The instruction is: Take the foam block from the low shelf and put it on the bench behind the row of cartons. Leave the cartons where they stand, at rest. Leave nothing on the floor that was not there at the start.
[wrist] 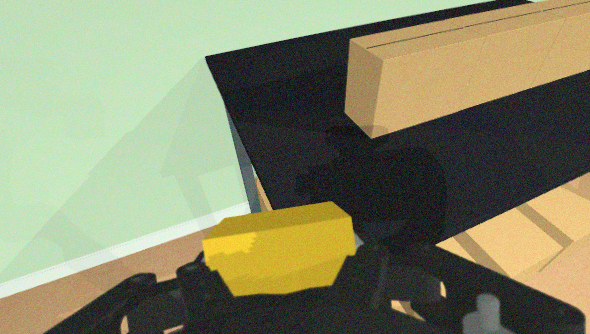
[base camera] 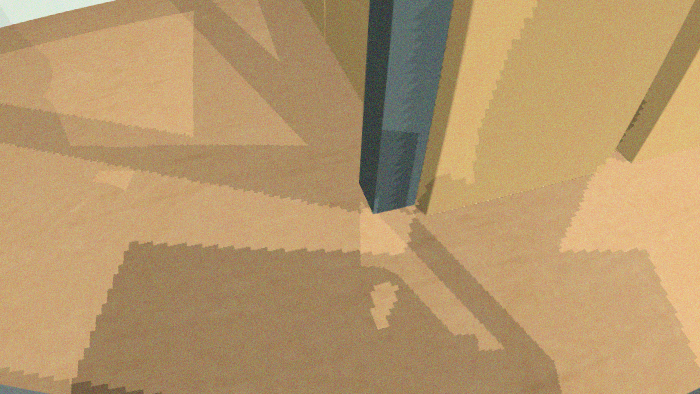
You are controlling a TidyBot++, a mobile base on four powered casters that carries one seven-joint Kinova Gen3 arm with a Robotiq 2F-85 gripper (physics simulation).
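Places are measured from the arm's base along level axes (x left, y down, z back), in millimetres.
Pixels of known places: gripper, between the fingertips: (wrist: pixel 284 249).
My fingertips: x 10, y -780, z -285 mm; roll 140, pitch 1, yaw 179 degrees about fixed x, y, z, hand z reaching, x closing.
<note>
Ahead of a thing's pixels: the offset from my fingertips to its top centre. Level surfaces: height alone.
The yellow foam block @[dx -2, dy -48, dz +32 mm] (wrist: pixel 282 255) is held between the fingers of my gripper (wrist: pixel 284 249), which is shut on it, in the lower middle of the wrist view. The block shows above the near left part of the black bench top @[dy +262 mm] (wrist: pixel 280 100). The row of tan cartons @[dx -296, dy +82, dz -503 mm] (wrist: pixel 450 75) stands upright on the bench at the upper right, with its left end facing the block. A dark strip of bench top shows behind the row. The low shelf does not show in either view.
A blue-grey bench leg (base camera: pixel 402 100) (wrist: pixel 242 155) stands at the bench's left end. Tan boxes (base camera: pixel 540 100) (wrist: pixel 510 230) stand on the floor @[dy +1176 mm] (base camera: pixel 225 320) under the bench. The pale green wall (wrist: pixel 100 100) rises behind and left of the bench.
</note>
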